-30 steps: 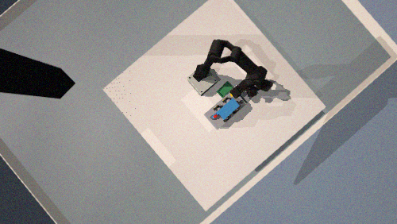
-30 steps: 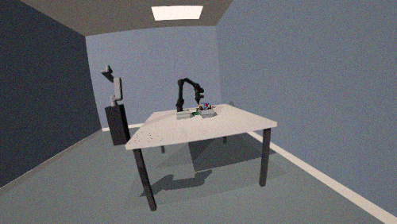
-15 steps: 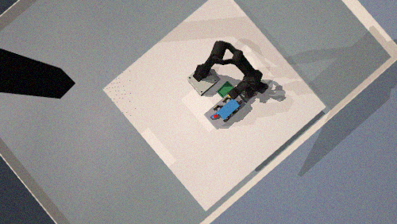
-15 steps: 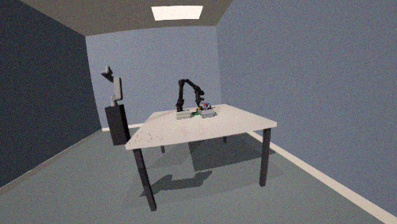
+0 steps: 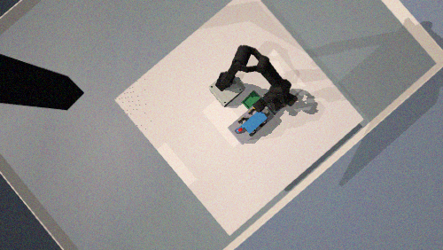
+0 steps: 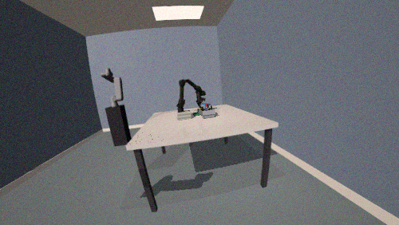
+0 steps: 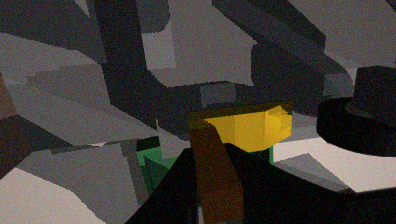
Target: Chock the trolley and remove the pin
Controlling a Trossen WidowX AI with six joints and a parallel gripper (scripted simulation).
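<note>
Right now the red-headed stop pin is 24 cm to the right of my gripper tip, 4 cm above it and 2 cm ahead of it. Round my gripper tip: grey ramp (13 cm to the right, 5 cm ahead, 4 cm below); yellow chock (2 cm to the right, 1 cm below); green tray (10 cm below, 6 cm behind, 1 cm to the right).
</note>
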